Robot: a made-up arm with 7 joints.
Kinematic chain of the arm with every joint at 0, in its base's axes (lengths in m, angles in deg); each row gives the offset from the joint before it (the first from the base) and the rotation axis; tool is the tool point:
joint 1: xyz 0 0 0.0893 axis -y
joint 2: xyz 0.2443 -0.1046 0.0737 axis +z
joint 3: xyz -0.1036 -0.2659 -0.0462 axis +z
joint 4: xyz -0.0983 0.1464 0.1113 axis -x
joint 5: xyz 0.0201 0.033 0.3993 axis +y
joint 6: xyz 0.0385 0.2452 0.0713 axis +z
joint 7: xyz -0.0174 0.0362 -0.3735 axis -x
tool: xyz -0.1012 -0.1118 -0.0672
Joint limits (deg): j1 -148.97..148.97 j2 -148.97..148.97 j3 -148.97..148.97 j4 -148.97..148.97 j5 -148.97..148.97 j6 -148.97..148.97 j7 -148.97..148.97
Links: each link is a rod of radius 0.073 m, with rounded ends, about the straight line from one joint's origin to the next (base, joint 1, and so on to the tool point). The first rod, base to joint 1, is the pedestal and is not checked.
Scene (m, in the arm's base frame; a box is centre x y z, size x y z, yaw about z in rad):
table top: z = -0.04
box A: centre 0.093 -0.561 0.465 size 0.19 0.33 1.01 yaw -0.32
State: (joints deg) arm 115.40 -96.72 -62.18 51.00 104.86 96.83 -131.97
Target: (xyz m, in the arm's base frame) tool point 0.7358 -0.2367 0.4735
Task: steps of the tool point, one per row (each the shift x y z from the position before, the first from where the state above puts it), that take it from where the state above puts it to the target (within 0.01 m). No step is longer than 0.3 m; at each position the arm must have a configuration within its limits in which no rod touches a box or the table.
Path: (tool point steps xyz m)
1: 0.0194 0.1001 0.1620
2: 0.0506 0.1145 0.1528
3: 0.0798 0.1262 0.1350
4: 0.1040 0.1350 0.1097
5: 0.1224 0.1399 0.0786
6: 0.1330 0.1406 0.0433
7: 0.2202 -0.1006 -0.0356
8: 0.2092 -0.1065 -0.0901
9: 0.1829 -0.1073 -0.1416
10: 0.1420 -0.1032 -0.1843
11: 0.0898 -0.0940 -0.2126

